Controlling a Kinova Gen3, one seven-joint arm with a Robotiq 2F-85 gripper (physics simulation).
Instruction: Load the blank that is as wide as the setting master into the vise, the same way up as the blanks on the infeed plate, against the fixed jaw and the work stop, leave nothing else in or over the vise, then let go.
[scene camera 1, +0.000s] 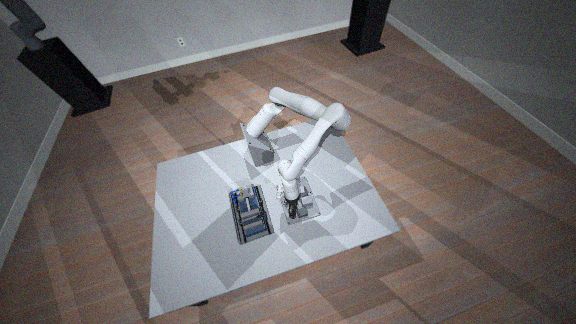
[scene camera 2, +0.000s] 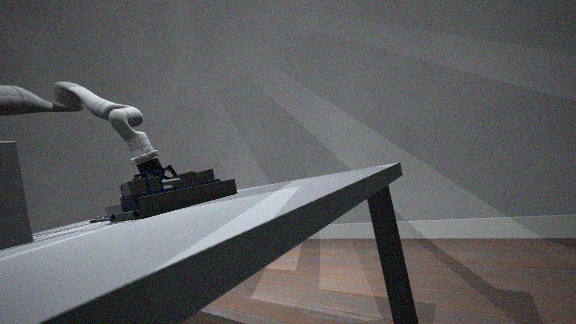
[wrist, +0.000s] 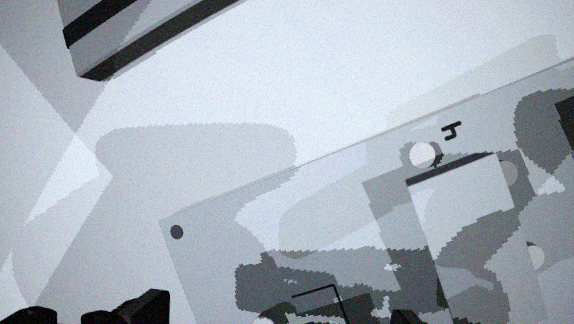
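Where they show: gripper, fingertip midpoint: (scene camera 1: 294, 211); arm's base, origin of the base link: (scene camera 1: 252, 132).
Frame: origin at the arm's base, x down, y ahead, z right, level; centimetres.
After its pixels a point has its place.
The vise (scene camera 1: 251, 213) @[x 8.5, y 46.6, z 16.3 cm] (scene camera 2: 177, 195) @[x 14.4, y 36.0, z 26.5 cm], dark with blue parts, stands left of the grey infeed plate (scene camera 1: 312, 215) @[x 17.1, y 57.5, z -14.1 cm] (wrist: 208, 258) @[x 17.1, y 55.4, z -2.4 cm]. My gripper (scene camera 1: 292, 212) @[x 14.2, y 52.3, z -5.7 cm] (scene camera 2: 155, 169) (wrist: 273, 319) @[x 14.2, y 52.3, z -5.7 cm] is open and empty, low over the plate's near end. In the wrist view a pale square blank (wrist: 458, 197) @[x 13.5, y 44.4, z -3.8 cm] sits on the plate between round pins (wrist: 421, 154) @[x 16.3, y 44.8, z -2.1 cm], beside a small black mark (wrist: 451, 130) @[x 17.1, y 43.2, z -1.8 cm]. Another blank (wrist: 321, 308) @[x 17.1, y 51.4, z -6.4 cm] shows dark in shadow at the bottom edge between my fingertips. A corner of the vise base (wrist: 119, 36) @[x 15.9, y 54.6, z 9.0 cm] shows top left. I cannot make out the setting master.
The plate and vise stand on a grey table (scene camera 1: 193, 193) @[x 17.9, y 15.5, z 47.4 cm] (scene camera 2: 241, 225) @[x 17.9, y 13.2, z 68.7 cm]. The arm's base block (scene camera 1: 260, 146) @[x 1.5, y 11.6, z -1.2 cm] (scene camera 2: 11, 193) @[x 6.5, y 11.0, z 5.8 cm] stands at the table's far edge. Small blue and yellow parts (scene camera 1: 237, 193) @[x 8.3, y 32.4, z 20.3 cm] sit at the vise's far end.
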